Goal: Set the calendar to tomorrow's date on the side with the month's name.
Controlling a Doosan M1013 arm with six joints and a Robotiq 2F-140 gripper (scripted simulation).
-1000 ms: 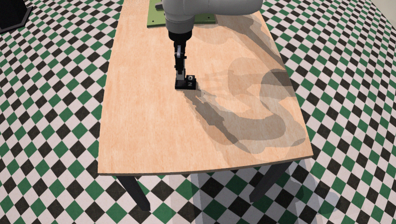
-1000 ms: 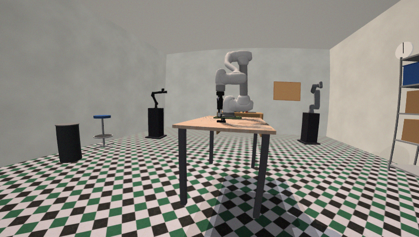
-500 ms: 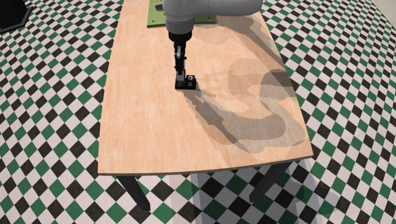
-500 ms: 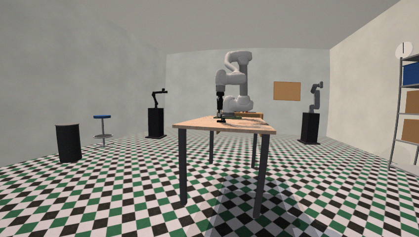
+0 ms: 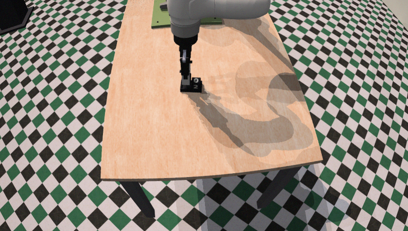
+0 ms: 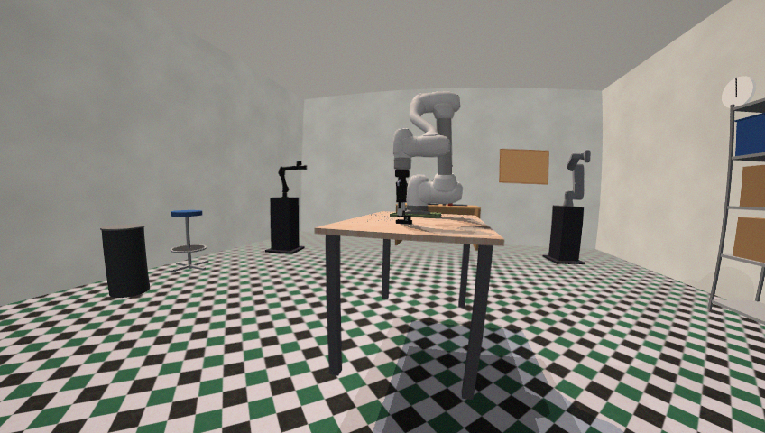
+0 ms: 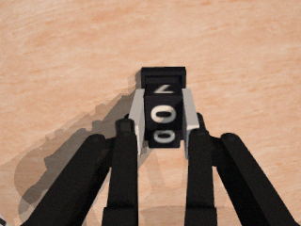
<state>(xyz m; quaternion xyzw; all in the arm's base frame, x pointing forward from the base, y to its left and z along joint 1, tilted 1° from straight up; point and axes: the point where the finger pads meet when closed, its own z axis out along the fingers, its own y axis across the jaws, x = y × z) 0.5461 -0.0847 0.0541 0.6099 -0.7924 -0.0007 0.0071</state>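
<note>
My gripper is now 5 cm above the black cube, 3 cm to the right of it and 1 cm short of it. Round my hand: black tray: 7 cm below, 2 cm to the left.
</note>
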